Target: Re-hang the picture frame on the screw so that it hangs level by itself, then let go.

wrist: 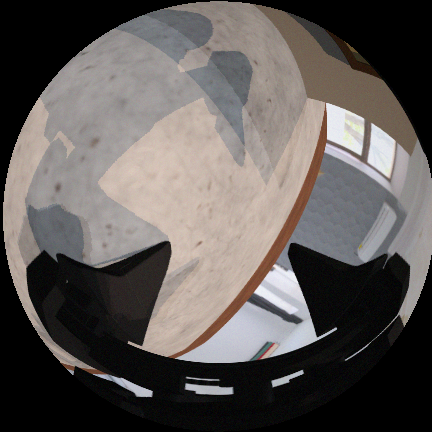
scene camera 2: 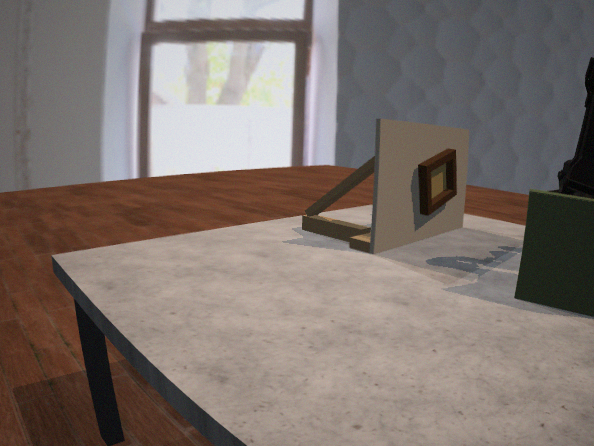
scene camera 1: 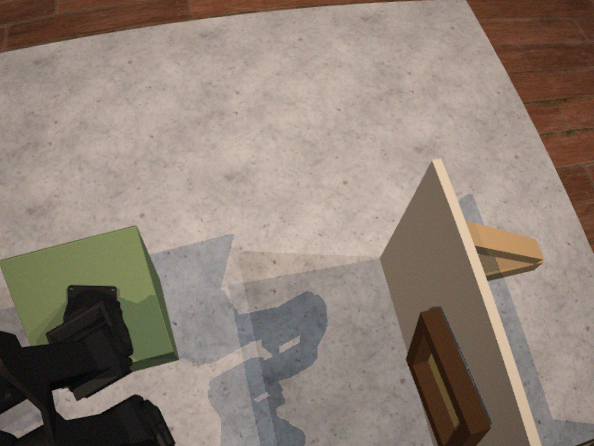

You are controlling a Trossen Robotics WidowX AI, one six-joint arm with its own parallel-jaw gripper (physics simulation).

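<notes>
The brown picture frame (scene camera 1: 452, 365) (scene camera 2: 425, 190) (wrist: 360, 67) is against the front of the upright beige board (scene camera 1: 425, 260) (scene camera 2: 395, 200) (wrist: 320, 65). In the second scene view it is tilted, its right side higher than its left. The screw is hidden, so the frame's contact with it cannot be seen. My gripper (wrist: 232, 249) is open and empty, its black fingers wide apart. It is away from the frame, which shows at the upper right edge of the wrist view. Black parts of my arm show at the lower left in the first scene view.
A green block (scene camera 1: 100, 265) (scene camera 2: 555, 255) stands on the pale stone-like table top (scene camera 1: 250, 125) (scene camera 2: 300, 340), beside and partly behind my black arm. Wooden braces (scene camera 1: 510, 242) (scene camera 2: 335, 192) support the board from behind. Arm shadows fall between the block and the board.
</notes>
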